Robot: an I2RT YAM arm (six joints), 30 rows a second.
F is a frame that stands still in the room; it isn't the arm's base.
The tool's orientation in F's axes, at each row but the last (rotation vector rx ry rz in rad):
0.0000 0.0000 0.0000
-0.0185 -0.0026 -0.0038
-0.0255 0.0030 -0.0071
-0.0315 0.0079 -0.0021
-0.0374 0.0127 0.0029
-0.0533 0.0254 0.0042
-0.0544 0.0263 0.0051
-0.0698 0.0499 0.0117
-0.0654 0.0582 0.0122
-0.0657 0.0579 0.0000
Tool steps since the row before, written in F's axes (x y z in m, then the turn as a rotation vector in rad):
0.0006 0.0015 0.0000 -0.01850 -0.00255 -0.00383
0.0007 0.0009 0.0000 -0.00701 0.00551 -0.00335
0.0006 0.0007 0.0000 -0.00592 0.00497 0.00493
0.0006 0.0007 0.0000 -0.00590 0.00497 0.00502
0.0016 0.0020 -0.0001 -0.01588 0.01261 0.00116
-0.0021 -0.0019 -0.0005 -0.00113 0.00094 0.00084
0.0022 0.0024 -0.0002 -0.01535 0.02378 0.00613
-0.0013 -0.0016 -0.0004 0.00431 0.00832 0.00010
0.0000 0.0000 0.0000 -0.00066 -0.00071 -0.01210
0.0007 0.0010 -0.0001 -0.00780 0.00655 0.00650
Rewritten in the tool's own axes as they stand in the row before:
0.0006 0.0015 0.0000 -0.01850 -0.00255 -0.00383
0.0007 0.0009 0.0000 -0.00704 0.00554 -0.00323
0.0006 0.0007 0.0000 -0.00597 0.00480 0.00504
0.0006 0.0007 0.0000 -0.00595 0.00480 0.00513
0.0016 0.0020 0.0000 -0.01586 0.01261 0.00143
-0.0021 -0.0019 -0.0007 -0.00115 0.00090 0.00086
0.0022 0.0024 0.0000 -0.01540 0.02350 0.00701
-0.0013 -0.0016 -0.0006 0.00438 0.00823 0.00090
0.0000 0.0000 0.0000 0.00004 0.00009 -0.01214
0.0007 0.0010 0.0000 -0.00818 0.00612 0.00645

